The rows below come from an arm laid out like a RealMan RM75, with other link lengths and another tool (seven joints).
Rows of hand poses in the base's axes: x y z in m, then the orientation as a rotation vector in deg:
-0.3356, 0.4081, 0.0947, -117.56, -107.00, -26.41
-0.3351, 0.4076, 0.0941, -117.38, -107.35, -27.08
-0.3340, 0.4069, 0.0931, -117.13, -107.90, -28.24
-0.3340, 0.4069, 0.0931, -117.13, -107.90, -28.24
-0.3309, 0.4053, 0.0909, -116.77, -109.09, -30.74
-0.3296, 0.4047, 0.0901, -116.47, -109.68, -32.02
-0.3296, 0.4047, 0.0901, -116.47, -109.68, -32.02
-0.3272, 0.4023, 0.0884, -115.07, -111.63, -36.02
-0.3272, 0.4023, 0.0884, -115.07, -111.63, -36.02
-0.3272, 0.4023, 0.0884, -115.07, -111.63, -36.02
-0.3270, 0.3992, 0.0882, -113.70, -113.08, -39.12
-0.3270, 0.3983, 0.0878, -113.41, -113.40, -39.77
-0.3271, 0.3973, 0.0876, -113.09, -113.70, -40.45
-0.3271, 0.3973, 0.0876, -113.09, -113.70, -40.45
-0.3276, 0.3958, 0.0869, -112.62, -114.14, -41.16
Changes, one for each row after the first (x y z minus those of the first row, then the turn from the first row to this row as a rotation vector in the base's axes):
0.0005, -0.0005, -0.0006, 0.15, -0.52, 0.15
0.0016, -0.0012, -0.0016, 0.40, -1.42, 0.35
0.0016, -0.0012, -0.0016, 0.40, -1.42, 0.35
0.0047, -0.0028, -0.0038, 0.80, -3.43, 0.68
0.0060, -0.0034, -0.0046, 1.07, -4.42, 0.91
0.0060, -0.0034, -0.0046, 1.07, -4.42, 0.91
0.0084, -0.0058, -0.0063, 2.06, -7.45, 1.88
0.0084, -0.0058, -0.0063, 2.06, -7.45, 1.88
0.0084, -0.0058, -0.0063, 2.06, -7.45, 1.88
0.0086, -0.0089, -0.0065, 2.96, -9.73, 2.75
0.0086, -0.0098, -0.0069, 3.13, -10.22, 2.94
0.0085, -0.0108, -0.0071, 3.34, -10.71, 3.13
0.0085, -0.0108, -0.0071, 3.34, -10.71, 3.13
0.0080, -0.0123, -0.0078, 3.55, -11.26, 3.46

